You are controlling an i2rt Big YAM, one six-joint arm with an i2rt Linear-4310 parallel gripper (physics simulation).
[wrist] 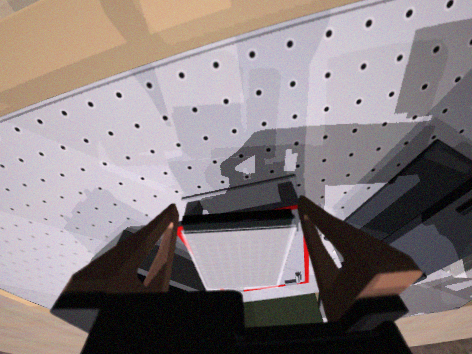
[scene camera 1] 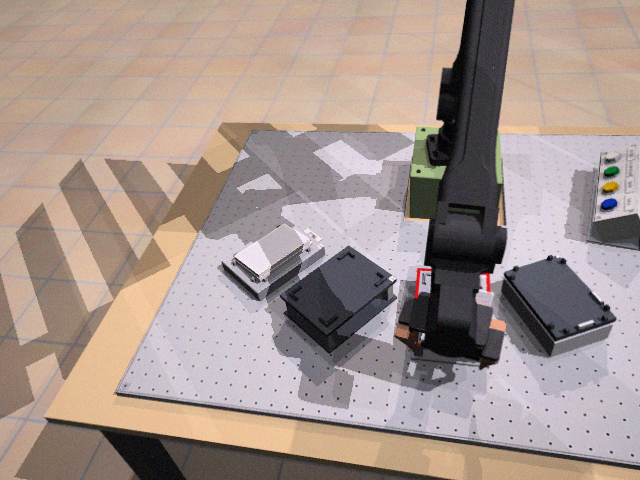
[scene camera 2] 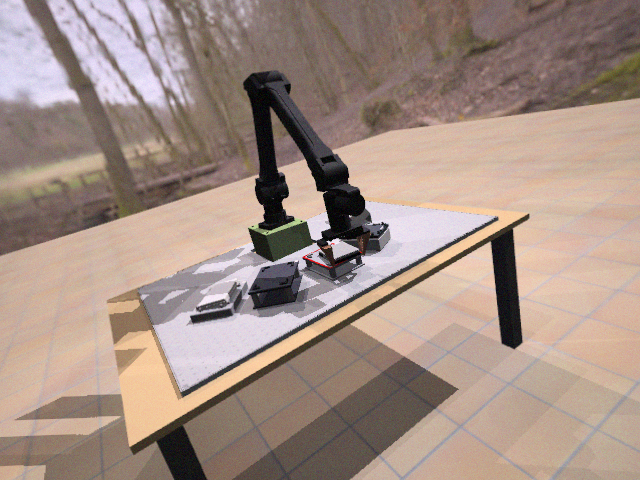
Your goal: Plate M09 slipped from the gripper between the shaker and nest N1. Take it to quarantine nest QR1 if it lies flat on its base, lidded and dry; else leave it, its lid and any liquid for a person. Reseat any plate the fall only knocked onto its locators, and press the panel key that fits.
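Places are measured from the arm's base along level axes (x ahead, y left, z up), in metres.
Pixels of known places: gripper, fingertip midpoint: [wrist: 237, 205] [scene camera 1: 447, 357] [scene camera 2: 348, 260]; arm's base, link origin: [scene camera 2: 276, 224].
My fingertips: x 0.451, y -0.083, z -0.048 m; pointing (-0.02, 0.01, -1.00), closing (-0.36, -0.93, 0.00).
For each thing: its top centre in the pictures, then the offset to it from my fingertips. "spot": a spot on its surface instead.
- red-edged nest, top centre: [wrist: 254, 266] [scene camera 1: 452, 305] [scene camera 2: 330, 253] dz +0.001, dx -0.098, dy +0.022 m
- second pale plate, top centre: [scene camera 1: 272, 246] [scene camera 2: 218, 290] dz +0.001, dx -0.259, dy -0.289 m
- button panel, top centre: [scene camera 1: 627, 173] dz +0.038, dx -0.356, dy +0.375 m
- raised dark nest, top centre: [wrist: 441, 253] [scene camera 1: 337, 284] [scene camera 2: 273, 273] dz +0.013, dx -0.144, dy -0.163 m
- dark-topped unit, surface spot: [scene camera 1: 558, 294] spot: dz +0.010, dx -0.102, dy +0.186 m
My gripper [scene camera 1: 449, 357] [scene camera 2: 348, 259] [wrist: 237, 205] is open and empty, pointing down. Its fingers stand on either side of a pale, flat-topped plate [scene camera 2: 341, 251] [wrist: 245, 257], with a dark near edge. The plate lies over the red-edged nest [scene camera 1: 417, 284] [scene camera 2: 314, 264] [wrist: 307, 260]; its exact seating and lid edge cannot be told, and the arm hides most of it in scene camera 1. A second pale plate [scene camera 1: 273, 250] [scene camera 2: 217, 297] lies on a low dark base at the left. The button panel [scene camera 1: 615, 186] has white, green, yellow and blue keys. No label naming M09 is readable.
A raised dark nest [scene camera 1: 343, 289] [scene camera 2: 273, 279] with corner locators stands left of the red-edged nest in scene camera 1. A dark-topped unit [scene camera 1: 558, 294] [scene camera 2: 381, 237] with small posts stands to its right. The green arm block [scene camera 1: 426, 191] [scene camera 2: 281, 240] is behind.
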